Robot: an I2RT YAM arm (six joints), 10 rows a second.
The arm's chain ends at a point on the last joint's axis. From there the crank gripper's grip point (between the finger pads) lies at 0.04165 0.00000 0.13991 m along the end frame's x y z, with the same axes.
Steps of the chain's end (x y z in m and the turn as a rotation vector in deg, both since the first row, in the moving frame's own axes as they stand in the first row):
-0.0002, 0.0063, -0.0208, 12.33, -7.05, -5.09
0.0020, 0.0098, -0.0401, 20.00, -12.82, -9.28
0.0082, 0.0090, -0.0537, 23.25, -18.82, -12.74
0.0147, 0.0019, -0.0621, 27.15, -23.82, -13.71
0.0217, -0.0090, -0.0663, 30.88, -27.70, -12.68
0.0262, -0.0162, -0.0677, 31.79, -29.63, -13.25
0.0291, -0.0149, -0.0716, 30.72, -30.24, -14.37
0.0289, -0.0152, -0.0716, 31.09, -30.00, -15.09
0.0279, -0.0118, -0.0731, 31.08, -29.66, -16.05
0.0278, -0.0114, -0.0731, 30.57, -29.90, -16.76
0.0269, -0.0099, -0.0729, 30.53, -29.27, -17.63
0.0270, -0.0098, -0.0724, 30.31, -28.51, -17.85
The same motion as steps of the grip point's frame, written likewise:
-0.0190, -0.0269, -0.0204, 12.33, -7.05, -5.09
-0.0337, -0.0431, -0.0441, 20.00, -12.82, -9.28
-0.0447, -0.0513, -0.0611, 23.25, -18.82, -12.74
-0.0514, -0.0660, -0.0751, 27.15, -23.82, -13.71
-0.0532, -0.0838, -0.0854, 30.88, -27.70, -12.68
-0.0537, -0.0923, -0.0891, 31.79, -29.63, -13.25
-0.0529, -0.0885, -0.0921, 30.72, -30.24, -14.37
-0.0531, -0.0896, -0.0926, 31.09, -30.00, -15.09
-0.0539, -0.0862, -0.0940, 31.08, -29.66, -16.05
-0.0550, -0.0846, -0.0936, 30.57, -29.90, -16.76
-0.0551, -0.0832, -0.0932, 30.53, -29.27, -17.63
-0.0533, -0.0829, -0.0920, 30.31, -28.51, -17.85

